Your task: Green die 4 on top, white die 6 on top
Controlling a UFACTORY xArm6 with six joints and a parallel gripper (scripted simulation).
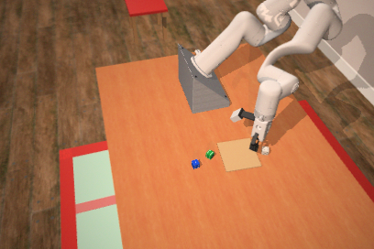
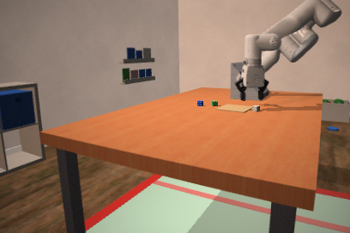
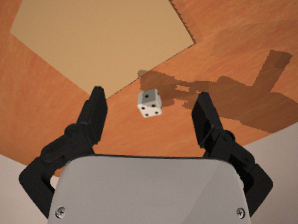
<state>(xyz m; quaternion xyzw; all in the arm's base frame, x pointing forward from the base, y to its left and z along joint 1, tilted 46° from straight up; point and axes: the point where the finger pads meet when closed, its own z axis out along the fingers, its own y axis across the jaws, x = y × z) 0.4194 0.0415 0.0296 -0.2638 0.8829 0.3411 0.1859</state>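
The white die is 40 mm below my hand, 30 mm ahead of it and 20 mm to the left of it. The rest, counted from my hand: tan mat (80 mm to the right, 50 mm below); green die (180 mm to the right, 40 mm below, 40 mm behind); blue die (260 mm to the right, 40 mm below, 20 mm behind).
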